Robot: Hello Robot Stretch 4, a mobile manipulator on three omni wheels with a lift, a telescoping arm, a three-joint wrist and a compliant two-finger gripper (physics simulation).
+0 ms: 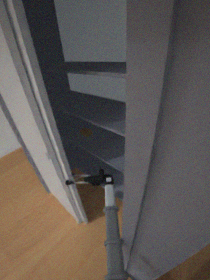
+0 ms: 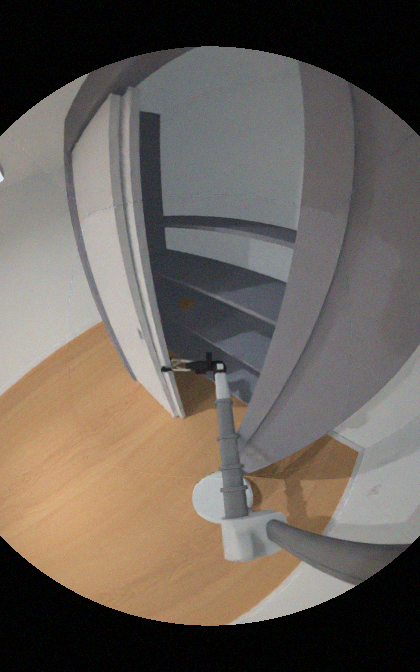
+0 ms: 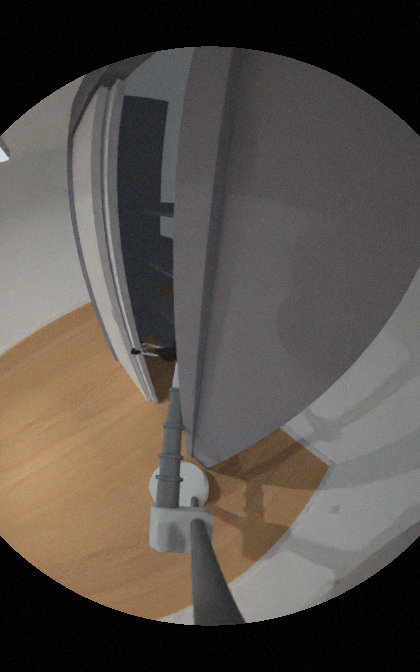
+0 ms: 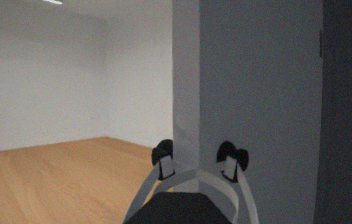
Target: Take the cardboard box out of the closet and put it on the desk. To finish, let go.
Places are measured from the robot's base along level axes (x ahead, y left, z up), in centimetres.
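Pixels of known places: gripper, fingertip midpoint: (image 1: 66, 179).
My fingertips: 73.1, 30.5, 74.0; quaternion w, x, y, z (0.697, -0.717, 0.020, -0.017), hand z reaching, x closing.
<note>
Behind a point stands the place of what it marks, as x, y, z.
The closet stands open ahead, with several grey shelves (image 1: 97, 68) @[93.5, 1.1, 142.0] (image 2: 230, 226). Its white left door (image 1: 47, 150) @[71.5, 34.9, 103.4] (image 2: 102, 220) (image 3: 85, 200) (image 4: 260, 75) @[82.6, 35.3, 83.5] is swung outward. My gripper (image 1: 71, 179) (image 2: 169, 364) (image 3: 138, 347) (image 4: 195, 153) @[73.1, 30.5, 74.0] is at that door's free edge, one finger on each side, shut on it. A small brown patch (image 1: 86, 132) @[116.4, 16.8, 85.5] (image 2: 185, 303) (image 3: 167, 289) shows low inside the closet; I cannot tell whether it is the cardboard box. The desk does not show.
A tall grey panel (image 1: 147, 100) @[26.7, -5.9, 146.0] (image 2: 322, 200) (image 3: 197, 200) on the right stands close beside my arm (image 1: 113, 235) @[30.4, -0.1, 85.6] (image 2: 227, 425) (image 3: 172, 440) and covers part of the closet. Wooden floor (image 2: 75, 450) (image 3: 75, 450) (image 4: 75, 175) @[-35.4, 227.8, -2.8] stretches left, with white walls (image 4: 55, 75) @[-144.3, 393.5, 120.2] beyond.
</note>
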